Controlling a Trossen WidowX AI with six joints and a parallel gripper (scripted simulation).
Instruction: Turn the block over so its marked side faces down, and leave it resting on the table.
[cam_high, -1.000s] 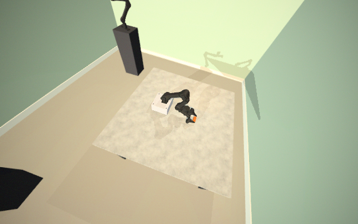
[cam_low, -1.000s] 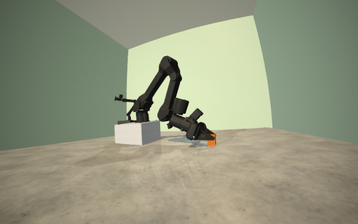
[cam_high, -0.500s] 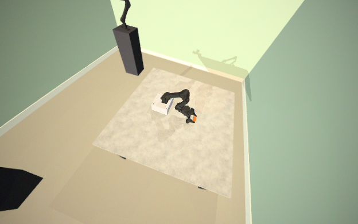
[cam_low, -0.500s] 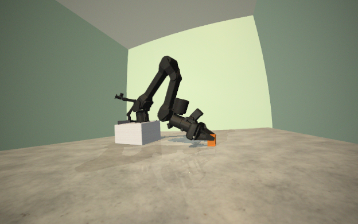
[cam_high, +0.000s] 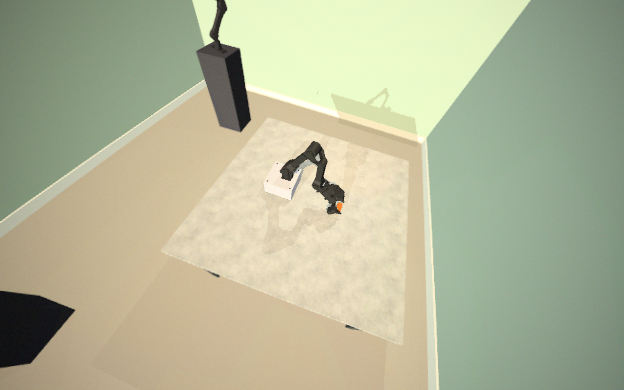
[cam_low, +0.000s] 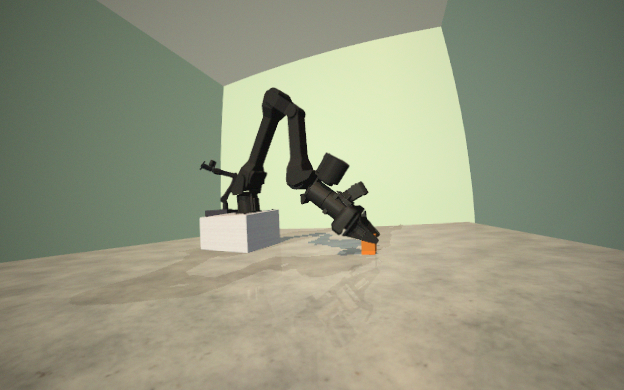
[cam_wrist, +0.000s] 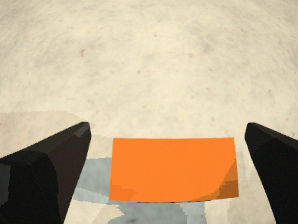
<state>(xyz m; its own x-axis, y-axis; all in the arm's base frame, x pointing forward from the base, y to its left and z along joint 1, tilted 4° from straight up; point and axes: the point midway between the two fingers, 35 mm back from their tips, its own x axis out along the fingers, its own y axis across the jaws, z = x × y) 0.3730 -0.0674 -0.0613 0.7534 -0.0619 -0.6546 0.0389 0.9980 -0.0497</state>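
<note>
My gripper tip is now 3 cm past the orange block and 1 cm above it.
</note>
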